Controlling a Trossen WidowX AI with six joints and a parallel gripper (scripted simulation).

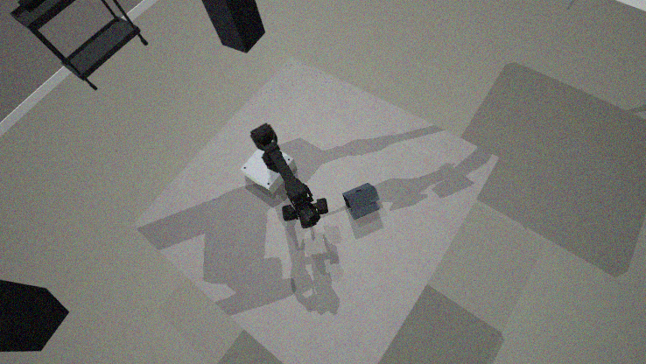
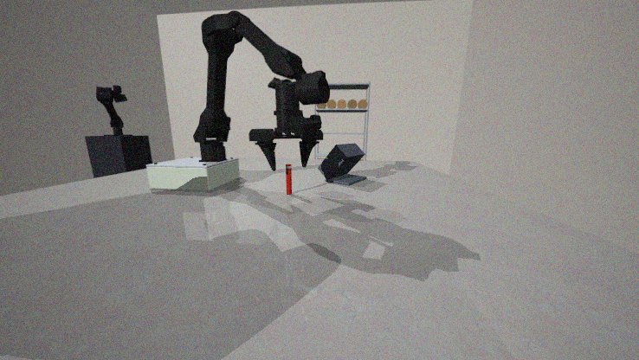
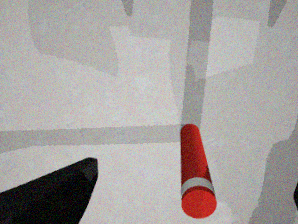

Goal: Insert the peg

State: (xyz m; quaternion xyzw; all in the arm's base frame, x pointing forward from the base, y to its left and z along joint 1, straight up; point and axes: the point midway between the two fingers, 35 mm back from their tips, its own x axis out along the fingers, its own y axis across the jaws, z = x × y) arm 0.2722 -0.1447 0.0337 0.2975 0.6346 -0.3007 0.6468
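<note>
Right now my gripper tip is 1 cm above the round red peg. The rest, counted from my gripper tip: grey-blue sloped panel 19 cm to the left, 15 cm ahead.
</note>
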